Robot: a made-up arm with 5 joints.
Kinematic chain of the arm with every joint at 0, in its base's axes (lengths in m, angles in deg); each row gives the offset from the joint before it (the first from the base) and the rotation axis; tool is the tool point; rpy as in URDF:
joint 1: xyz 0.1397 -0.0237 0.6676 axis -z
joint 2: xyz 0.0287 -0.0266 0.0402 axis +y
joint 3: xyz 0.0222 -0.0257 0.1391 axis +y
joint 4: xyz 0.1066 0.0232 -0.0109 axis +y
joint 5: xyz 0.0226 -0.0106 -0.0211 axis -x
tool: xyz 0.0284 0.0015 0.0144 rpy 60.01 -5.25 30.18
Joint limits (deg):
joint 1: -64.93..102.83
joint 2: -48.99..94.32
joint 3: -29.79..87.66
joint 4: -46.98..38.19
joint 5: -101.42..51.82
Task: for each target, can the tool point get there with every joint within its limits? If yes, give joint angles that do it. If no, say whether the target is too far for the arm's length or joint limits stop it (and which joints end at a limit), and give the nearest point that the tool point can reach.
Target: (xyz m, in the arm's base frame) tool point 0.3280 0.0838 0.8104
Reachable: yes | joints -44.14 0.81 8.15 -19.57 -85.83
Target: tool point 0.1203 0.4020 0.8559
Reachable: no: too far | nearest point 0.2825 0.2168 0.8139 | short by 0.250 m
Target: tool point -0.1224 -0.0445 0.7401
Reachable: no: joint limits stop it (at a limit: joint 1) | nearest point 0.0694 -0.0882 0.7401 | short by 0.197 m
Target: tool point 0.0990 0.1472 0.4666
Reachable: no: joint limits stop it (at a limit: joint 1, joint 2, joint 5) | nearest point 0.2257 0.0954 0.5167 | short by 0.146 m
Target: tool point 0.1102 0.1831 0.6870
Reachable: no: joint limits stop it (at a limit: joint 1, joint 5) | nearest point 0.2386 0.1230 0.6870 | short by 0.142 m
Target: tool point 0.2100 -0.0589 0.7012
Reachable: yes | joints 1.48 -12.74 70.11 20.06 19.97
